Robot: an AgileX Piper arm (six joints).
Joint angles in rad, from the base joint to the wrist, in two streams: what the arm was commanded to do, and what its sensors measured. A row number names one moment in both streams.
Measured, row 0:
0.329, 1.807, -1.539, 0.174, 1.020, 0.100
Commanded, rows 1 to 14:
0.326, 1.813, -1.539, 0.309, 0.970, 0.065
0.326, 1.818, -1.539, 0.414, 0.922, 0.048
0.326, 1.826, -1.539, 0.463, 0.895, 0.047
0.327, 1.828, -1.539, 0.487, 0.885, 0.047
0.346, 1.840, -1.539, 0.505, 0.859, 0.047
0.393, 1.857, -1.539, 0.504, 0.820, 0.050
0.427, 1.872, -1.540, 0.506, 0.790, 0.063
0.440, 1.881, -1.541, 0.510, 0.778, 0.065
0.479, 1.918, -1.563, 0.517, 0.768, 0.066
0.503, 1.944, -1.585, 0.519, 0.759, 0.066
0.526, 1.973, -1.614, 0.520, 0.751, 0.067
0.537, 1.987, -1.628, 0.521, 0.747, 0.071
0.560, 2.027, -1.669, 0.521, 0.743, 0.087
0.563, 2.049, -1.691, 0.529, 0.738, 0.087
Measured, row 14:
0.552, 2.023, -1.661, 0.516, 0.752, 0.081
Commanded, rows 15 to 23:
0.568, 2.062, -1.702, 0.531, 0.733, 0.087
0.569, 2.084, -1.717, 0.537, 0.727, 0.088
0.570, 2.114, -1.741, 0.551, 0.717, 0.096
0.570, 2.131, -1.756, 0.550, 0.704, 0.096
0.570, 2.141, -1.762, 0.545, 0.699, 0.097
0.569, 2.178, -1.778, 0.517, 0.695, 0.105
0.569, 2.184, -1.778, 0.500, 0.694, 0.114
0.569, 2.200, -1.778, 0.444, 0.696, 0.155
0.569, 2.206, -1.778, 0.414, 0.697, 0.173
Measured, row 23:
0.568, 2.195, -1.771, 0.456, 0.701, 0.139
